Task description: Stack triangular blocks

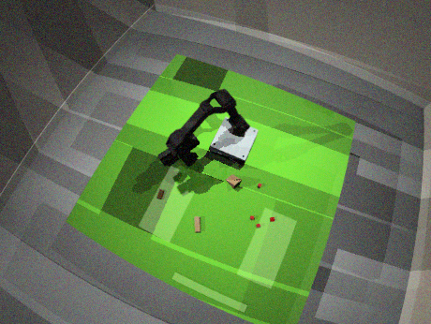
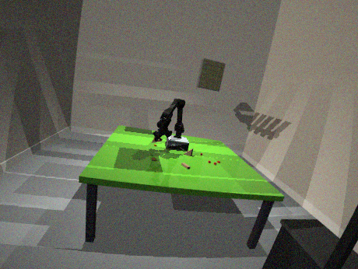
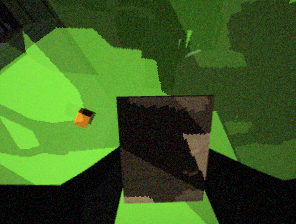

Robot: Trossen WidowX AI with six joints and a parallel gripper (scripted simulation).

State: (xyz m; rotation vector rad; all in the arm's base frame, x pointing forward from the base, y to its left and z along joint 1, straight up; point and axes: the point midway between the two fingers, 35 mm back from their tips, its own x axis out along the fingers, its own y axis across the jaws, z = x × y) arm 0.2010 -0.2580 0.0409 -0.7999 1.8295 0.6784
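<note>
Now: the small orange piece 11 cm behind my gripper tip, 8 cm below it and 3 cm to the left of it.
</note>
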